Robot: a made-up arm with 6 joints.
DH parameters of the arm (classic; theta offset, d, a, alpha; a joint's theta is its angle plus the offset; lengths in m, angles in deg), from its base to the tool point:
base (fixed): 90 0.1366 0 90
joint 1: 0 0.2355 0.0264 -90
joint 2: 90 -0.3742 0.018 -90
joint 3: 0 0.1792 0.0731 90
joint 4: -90 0.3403 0.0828 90
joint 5: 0 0.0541 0.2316 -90
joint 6: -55.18 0 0.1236 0
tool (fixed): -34.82 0.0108 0 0
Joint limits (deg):
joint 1: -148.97..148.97
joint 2: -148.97..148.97
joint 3: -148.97..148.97
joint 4: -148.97..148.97
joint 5: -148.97..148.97
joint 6: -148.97..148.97
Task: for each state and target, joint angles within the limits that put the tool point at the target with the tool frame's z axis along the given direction. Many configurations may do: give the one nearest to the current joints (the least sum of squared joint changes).
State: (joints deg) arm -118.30 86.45 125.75 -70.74 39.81 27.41
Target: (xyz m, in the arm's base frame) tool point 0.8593 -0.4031 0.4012 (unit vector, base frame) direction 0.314 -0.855 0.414
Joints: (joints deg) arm -97.30 133.50 127.20 -87.50 27.03 19.59
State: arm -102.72 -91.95 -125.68 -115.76 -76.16 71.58
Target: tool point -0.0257 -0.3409 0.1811 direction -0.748 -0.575 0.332
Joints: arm -98.29 -78.13 -80.69 -141.49 -90.83 71.92
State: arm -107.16 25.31 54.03 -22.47 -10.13 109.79
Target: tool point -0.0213 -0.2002 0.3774 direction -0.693 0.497 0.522
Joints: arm -113.67 60.50 86.57 -35.09 -19.24 122.65
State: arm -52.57 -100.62 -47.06 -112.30 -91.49 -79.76
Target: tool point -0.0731 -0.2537 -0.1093 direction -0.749 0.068 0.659
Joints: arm -92.90 -113.74 2.89 -114.79 -90.64 -47.93
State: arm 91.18 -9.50 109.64 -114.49 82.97 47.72
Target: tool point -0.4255 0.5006 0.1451 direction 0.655 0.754 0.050
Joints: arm 68.93 -24.54 79.52 -133.56 125.51 54.91
